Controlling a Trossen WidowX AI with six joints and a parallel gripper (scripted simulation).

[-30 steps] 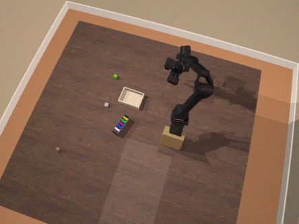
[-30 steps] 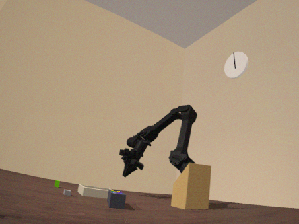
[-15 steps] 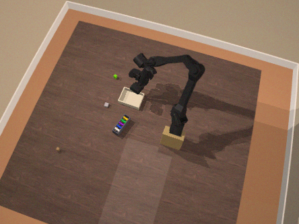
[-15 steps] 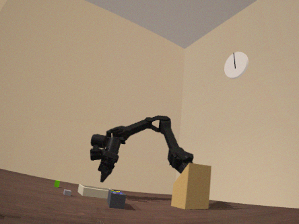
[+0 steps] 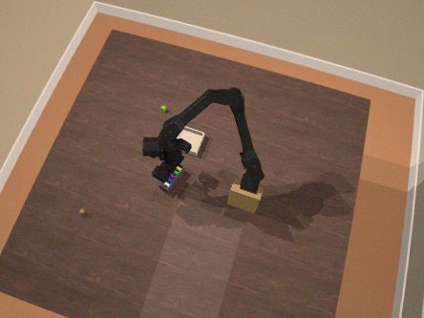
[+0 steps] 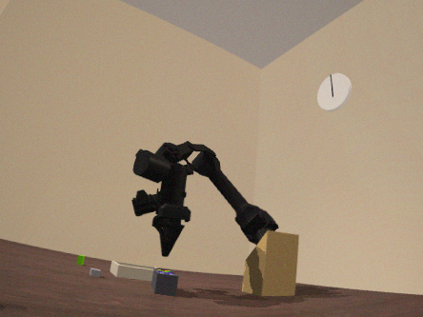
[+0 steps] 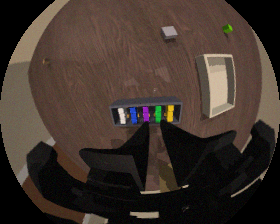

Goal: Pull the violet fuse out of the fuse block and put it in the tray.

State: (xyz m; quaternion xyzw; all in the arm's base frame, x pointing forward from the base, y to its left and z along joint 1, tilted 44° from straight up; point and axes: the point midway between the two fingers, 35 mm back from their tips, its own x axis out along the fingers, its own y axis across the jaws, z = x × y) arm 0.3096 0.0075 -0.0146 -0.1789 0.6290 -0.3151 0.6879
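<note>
The violet fuse is 10 mm to the left of my gripper tip and 50 mm below it. From my gripper tip the other things lie so: green cube: 160 mm ahead, 280 mm to the right, 60 mm below; tray: 10 mm ahead, 170 mm to the right, 70 mm below; grey cube: 130 mm ahead, 80 mm to the right, 60 mm below.
</note>
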